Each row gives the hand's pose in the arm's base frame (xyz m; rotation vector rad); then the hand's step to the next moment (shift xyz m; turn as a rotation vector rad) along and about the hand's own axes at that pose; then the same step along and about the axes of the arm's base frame.
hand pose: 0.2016 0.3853 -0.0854 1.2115 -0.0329 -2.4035
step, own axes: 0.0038 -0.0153 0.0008 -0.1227 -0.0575 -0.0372
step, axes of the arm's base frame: -0.0084 0.0121 -0.0057 0.0701 0.1072 0.0577
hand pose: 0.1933 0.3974 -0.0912 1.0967 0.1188 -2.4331
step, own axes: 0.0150 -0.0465 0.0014 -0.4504 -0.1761 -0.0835
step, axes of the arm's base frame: -0.0303 0.0352 -0.0150 0.2366 0.3485 0.2518
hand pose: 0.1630 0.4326 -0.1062 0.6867 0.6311 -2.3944
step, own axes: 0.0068 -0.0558 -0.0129 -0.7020 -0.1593 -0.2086
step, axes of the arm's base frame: -0.0355 0.0454 0.0016 0.4663 0.5036 0.3012
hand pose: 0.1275 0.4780 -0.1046 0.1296 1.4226 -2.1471
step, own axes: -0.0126 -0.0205 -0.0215 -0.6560 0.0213 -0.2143
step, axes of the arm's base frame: -0.0042 0.0296 0.0122 0.5158 0.4392 0.1333
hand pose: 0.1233 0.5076 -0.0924 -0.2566 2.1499 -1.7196
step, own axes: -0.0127 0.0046 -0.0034 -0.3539 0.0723 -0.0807
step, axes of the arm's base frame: 0.0107 0.0088 -0.0016 0.2976 0.2199 0.0066
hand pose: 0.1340 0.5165 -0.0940 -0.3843 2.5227 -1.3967
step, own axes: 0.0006 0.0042 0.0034 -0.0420 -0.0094 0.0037
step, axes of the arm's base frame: 0.0001 -0.0007 -0.0054 0.0417 0.0064 0.0092
